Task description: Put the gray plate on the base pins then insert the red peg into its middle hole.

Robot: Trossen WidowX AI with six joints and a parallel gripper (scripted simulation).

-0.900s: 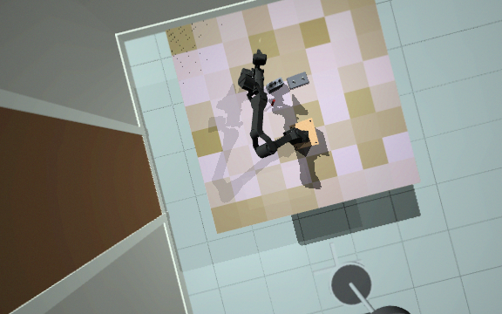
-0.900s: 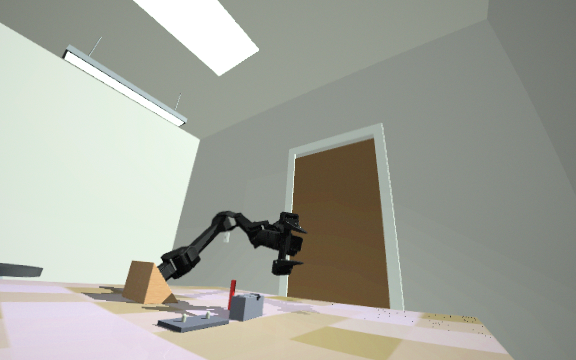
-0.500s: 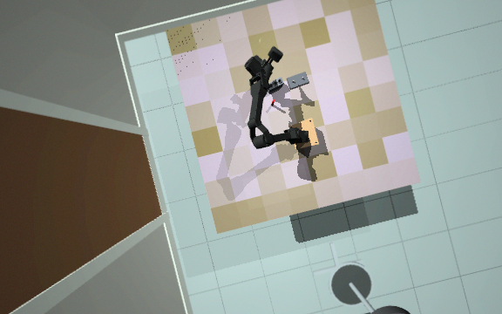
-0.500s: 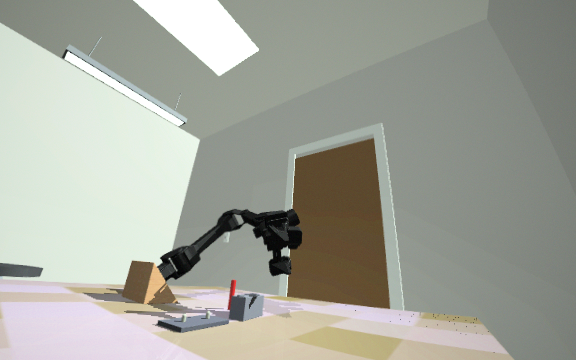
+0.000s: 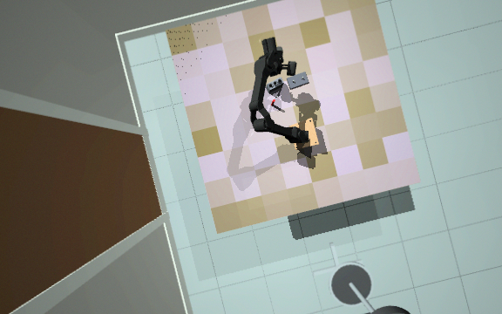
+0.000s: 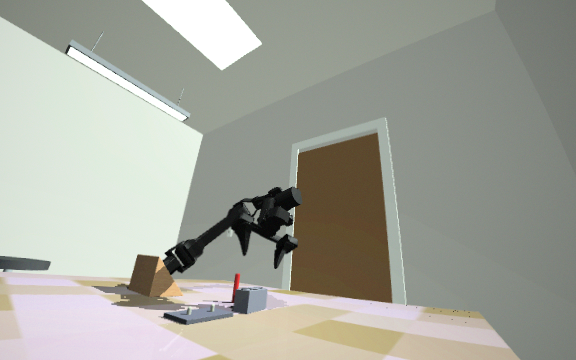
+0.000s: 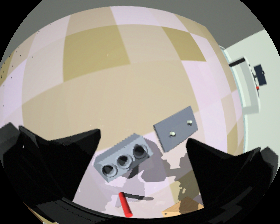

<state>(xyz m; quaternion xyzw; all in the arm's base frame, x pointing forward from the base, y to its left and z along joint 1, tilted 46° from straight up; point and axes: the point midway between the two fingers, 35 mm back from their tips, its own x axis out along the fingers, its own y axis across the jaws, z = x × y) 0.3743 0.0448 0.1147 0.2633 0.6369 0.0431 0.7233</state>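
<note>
My gripper tip is now 80 mm above the gray plate, 40 mm past it and 20 mm to the right of it. Also, from my gripper tip: red peg 150 mm behind, 80 mm below, 50 mm to the left; then pin base 130 mm to the right, 110 mm below, 20 mm behind.
</note>
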